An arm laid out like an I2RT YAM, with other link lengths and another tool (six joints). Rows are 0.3 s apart.
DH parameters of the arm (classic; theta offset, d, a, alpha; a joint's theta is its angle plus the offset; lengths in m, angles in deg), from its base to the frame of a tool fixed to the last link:
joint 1: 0 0.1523 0.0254 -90
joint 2: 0 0 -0.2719 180
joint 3: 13.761 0 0.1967 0
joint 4: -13.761 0.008 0.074 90
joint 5: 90 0.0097 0 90
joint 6: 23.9 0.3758 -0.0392 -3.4
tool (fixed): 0 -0.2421 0 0
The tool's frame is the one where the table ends.
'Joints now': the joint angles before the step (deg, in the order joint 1, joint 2, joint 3, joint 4, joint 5, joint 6). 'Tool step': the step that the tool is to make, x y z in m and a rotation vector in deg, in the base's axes. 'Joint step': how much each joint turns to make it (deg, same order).
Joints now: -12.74 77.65 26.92 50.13 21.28 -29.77
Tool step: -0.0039 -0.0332 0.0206 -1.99 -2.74 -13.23
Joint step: -0.53 1.17 3.41 1.74 12.67 -1.84
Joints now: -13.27 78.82 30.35 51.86 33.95 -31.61
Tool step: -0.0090 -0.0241 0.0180 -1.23 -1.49 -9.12
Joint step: -1.40 -0.15 3.22 -0.48 7.62 -1.87
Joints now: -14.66 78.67 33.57 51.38 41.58 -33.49
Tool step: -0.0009 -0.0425 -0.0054 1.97 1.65 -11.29
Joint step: -4.15 5.10 5.43 -3.29 7.23 1.15
